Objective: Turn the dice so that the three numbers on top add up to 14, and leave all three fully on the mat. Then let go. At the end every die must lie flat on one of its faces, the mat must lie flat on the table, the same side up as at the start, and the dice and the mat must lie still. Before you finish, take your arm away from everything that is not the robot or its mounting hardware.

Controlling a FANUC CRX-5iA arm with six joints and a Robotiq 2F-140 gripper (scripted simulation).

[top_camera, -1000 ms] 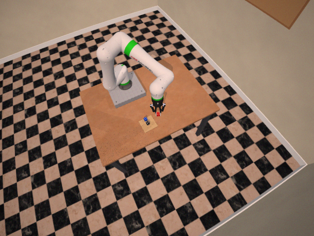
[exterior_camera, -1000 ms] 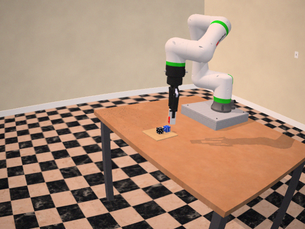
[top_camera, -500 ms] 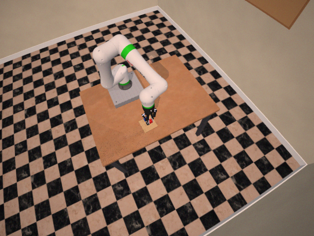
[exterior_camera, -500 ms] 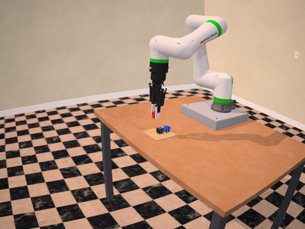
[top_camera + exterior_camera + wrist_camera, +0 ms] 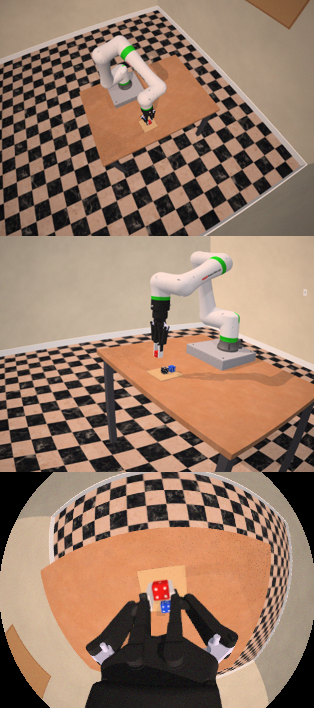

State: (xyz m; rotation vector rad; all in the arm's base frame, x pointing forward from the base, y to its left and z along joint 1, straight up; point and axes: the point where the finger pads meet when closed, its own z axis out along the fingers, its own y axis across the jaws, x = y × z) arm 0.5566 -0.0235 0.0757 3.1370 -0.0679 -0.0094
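Right now the black die is 120 mm below my hand and 50 mm behind it. The rest, counted from my hand: blue die 120 mm below, 90 mm behind; then tan mat 140 mm below, 50 mm behind; then red die 20 mm below.
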